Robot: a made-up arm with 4 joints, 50 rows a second.
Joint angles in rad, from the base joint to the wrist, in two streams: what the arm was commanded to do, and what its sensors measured. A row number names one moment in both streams.
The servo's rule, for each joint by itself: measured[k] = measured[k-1] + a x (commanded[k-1-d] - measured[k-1]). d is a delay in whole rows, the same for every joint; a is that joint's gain. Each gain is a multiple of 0.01, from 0.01 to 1. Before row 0 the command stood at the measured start. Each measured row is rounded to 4 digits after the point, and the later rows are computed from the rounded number. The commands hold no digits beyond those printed.
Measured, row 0:
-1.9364, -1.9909, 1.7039, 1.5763
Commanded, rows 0 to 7:
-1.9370, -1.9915, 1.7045, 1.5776
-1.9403, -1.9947, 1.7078, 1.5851
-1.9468, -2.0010, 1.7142, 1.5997
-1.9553, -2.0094, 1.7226, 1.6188
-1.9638, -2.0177, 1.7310, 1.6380
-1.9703, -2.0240, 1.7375, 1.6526
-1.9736, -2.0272, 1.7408, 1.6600
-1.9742, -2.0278, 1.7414, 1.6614
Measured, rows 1 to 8:
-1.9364, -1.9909, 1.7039, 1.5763
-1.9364, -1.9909, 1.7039, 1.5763
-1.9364, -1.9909, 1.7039, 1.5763
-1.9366, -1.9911, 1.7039, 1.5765
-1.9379, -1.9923, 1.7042, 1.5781
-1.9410, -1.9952, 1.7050, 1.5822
-1.9460, -1.9999, 1.7064, 1.5892
-1.9522, -2.0058, 1.7084, 1.5985
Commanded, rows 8 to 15:
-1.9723, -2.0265, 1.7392, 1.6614
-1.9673, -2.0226, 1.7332, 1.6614
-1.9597, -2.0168, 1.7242, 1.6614
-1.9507, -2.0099, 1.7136, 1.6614
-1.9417, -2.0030, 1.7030, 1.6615
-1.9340, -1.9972, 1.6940, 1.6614
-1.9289, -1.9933, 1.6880, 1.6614
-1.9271, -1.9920, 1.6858, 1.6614
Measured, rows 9 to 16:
-1.9585, -2.0118, 1.7107, 1.6088
-1.9638, -2.0169, 1.7131, 1.6185
-1.9674, -2.0205, 1.7154, 1.6267
-1.9691, -2.0225, 1.7173, 1.6333
-1.9685, -2.0225, 1.7186, 1.6386
-1.9654, -2.0206, 1.7190, 1.6429
-1.9603, -2.0171, 1.7186, 1.6464
-1.9538, -2.0124, 1.7174, 1.6493

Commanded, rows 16 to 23:
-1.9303, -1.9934, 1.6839, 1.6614
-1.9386, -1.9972, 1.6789, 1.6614
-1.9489, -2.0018, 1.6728, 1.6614
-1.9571, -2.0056, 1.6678, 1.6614
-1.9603, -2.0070, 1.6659, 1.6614
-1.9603, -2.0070, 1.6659, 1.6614
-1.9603, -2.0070, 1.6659, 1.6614
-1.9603, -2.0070, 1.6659, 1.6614
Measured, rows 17 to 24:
-1.9469, -2.0074, 1.7155, 1.6516
-1.9406, -2.0027, 1.7133, 1.6535
-1.9359, -1.9992, 1.7111, 1.6550
-1.9339, -1.9973, 1.7089, 1.6562
-1.9355, -1.9973, 1.7065, 1.6572
-1.9402, -1.9988, 1.7038, 1.6580
-1.9461, -2.0010, 1.7009, 1.6586
-1.9511, -2.0030, 1.6981, 1.6591

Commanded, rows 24 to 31:
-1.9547, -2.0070, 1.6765, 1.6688
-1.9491, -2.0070, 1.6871, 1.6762
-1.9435, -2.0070, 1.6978, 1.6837
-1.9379, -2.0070, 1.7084, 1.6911
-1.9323, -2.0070, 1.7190, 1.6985
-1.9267, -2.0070, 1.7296, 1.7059
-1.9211, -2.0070, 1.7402, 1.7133
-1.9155, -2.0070, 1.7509, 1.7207
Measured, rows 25 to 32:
-1.9543, -2.0043, 1.6955, 1.6595
-1.9564, -2.0052, 1.6931, 1.6599
-1.9578, -2.0058, 1.6909, 1.6602
-1.9567, -2.0062, 1.6897, 1.6618
-1.9540, -2.0065, 1.6895, 1.6645
-1.9503, -2.0067, 1.6902, 1.6681
-1.9460, -2.0068, 1.6917, 1.6725
-1.9412, -2.0069, 1.6939, 1.6774

